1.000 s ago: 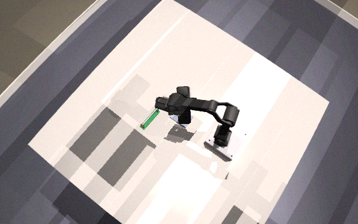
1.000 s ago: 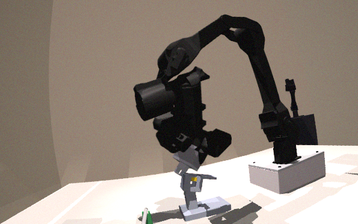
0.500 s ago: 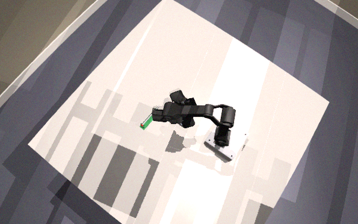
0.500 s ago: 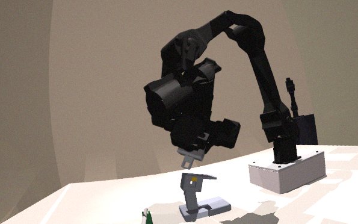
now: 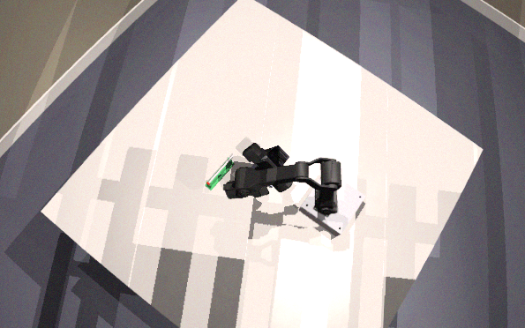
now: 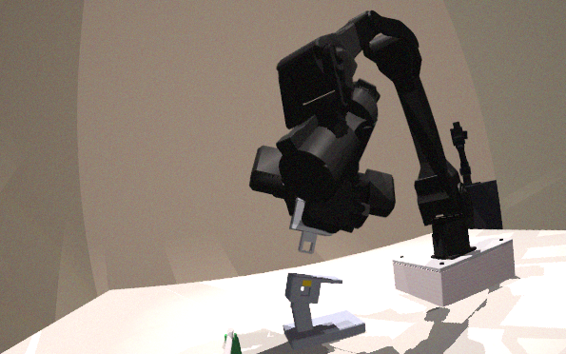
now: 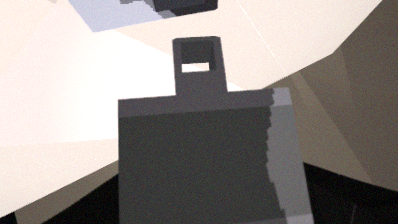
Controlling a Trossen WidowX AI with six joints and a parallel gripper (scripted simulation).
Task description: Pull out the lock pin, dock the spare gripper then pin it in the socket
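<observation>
My gripper tip is now 160 mm short of the green stand, 160 mm above it and 120 mm to the right of it. Also, from my gripper tip: spare gripper 10 mm to the left; then grey mount 130 mm below, 20 mm to the left, 20 mm ahead.
</observation>
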